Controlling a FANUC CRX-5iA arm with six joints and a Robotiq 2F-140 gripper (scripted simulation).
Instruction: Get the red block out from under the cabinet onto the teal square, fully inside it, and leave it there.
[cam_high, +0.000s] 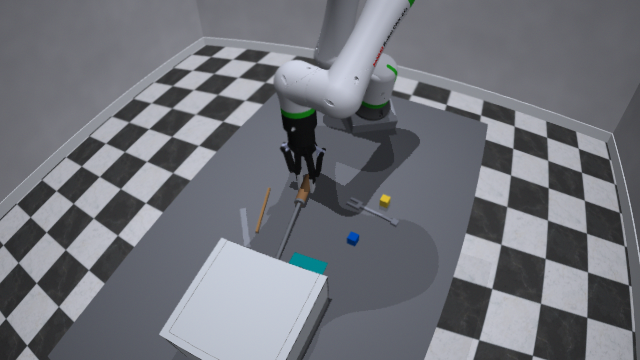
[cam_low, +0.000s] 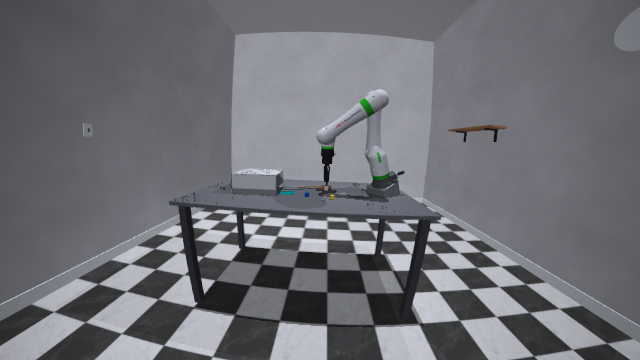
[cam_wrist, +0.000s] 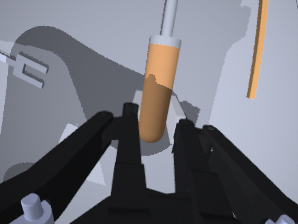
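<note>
My gripper is now 28 cm short of the teal square, 11 cm to the right of it and 4 cm above it. The rest, counted from my hand: thin wooden stick: 12 cm ahead, 9 cm to the right, 3 cm below; then hook tool: 14 cm ahead, 5 cm to the left, 2 cm below; then grey fork-ended tool: 2 cm ahead, 22 cm to the left, 3 cm below.
</note>
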